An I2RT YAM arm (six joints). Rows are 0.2 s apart.
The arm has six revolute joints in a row. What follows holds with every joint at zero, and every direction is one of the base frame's.
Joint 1 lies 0.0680 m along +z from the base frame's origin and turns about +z.
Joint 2 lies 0.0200 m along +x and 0.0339 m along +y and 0.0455 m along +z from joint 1 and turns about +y.
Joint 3 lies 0.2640 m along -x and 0.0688 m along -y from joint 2 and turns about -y.
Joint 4 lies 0.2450 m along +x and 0.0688 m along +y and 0.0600 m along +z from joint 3 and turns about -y.
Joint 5 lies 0.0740 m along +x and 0.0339 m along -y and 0.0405 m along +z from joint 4 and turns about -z.
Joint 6 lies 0.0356 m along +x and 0.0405 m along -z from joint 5 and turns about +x.
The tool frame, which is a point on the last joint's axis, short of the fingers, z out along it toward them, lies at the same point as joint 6; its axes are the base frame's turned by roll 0.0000, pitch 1.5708 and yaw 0.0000 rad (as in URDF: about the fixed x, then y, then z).
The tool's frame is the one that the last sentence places.
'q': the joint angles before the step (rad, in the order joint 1, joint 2, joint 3, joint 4, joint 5, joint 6). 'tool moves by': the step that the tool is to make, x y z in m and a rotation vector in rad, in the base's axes. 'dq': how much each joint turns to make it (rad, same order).
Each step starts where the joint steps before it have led.
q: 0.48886, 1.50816, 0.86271, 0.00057, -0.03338, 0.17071
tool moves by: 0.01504, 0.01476, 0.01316, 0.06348, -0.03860, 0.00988
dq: 0.01566, 0.05074, 0.07974, 0.03661, -0.01678, 0.03396
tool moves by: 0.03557, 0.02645, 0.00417, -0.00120, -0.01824, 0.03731
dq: 0.01410, 0.15601, 0.17966, -0.00953, -0.01411, -0.02099
